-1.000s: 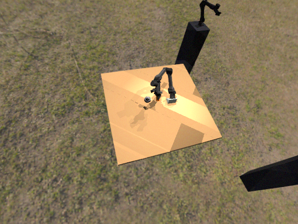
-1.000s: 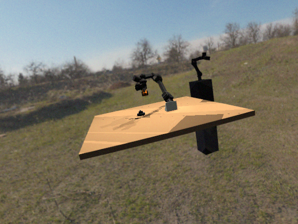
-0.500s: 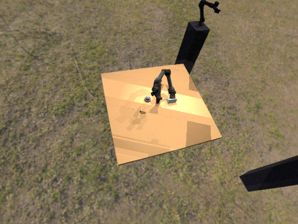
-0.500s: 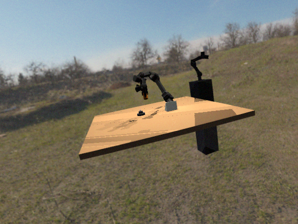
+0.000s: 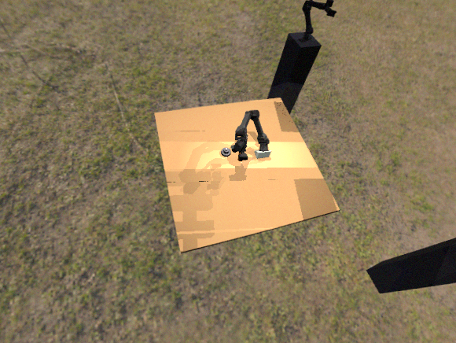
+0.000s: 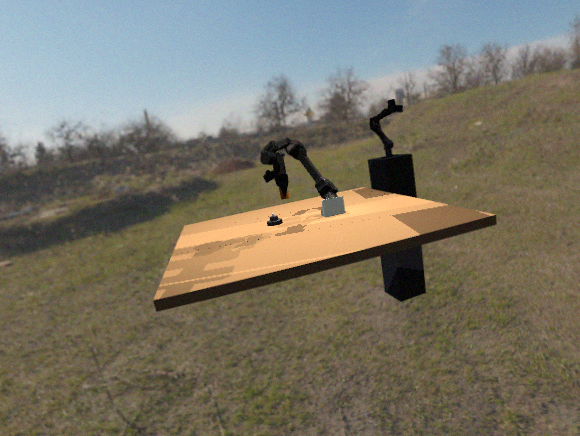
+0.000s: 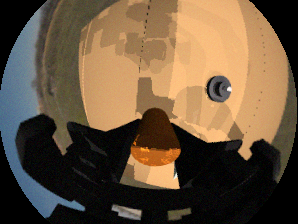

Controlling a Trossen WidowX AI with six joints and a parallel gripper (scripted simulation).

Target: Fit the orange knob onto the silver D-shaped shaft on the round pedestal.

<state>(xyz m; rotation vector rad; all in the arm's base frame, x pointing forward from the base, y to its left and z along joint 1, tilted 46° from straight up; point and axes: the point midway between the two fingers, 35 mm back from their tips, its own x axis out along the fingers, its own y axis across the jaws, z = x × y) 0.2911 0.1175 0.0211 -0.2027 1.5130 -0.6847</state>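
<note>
Now: the round dark pedestal 30 mm ahead of my gripper tip, 190 mm to the right of it and 130 mm below it. From my gripper tip the other things lie so: orange knob 10 mm to the right, 30 mm above.
</note>
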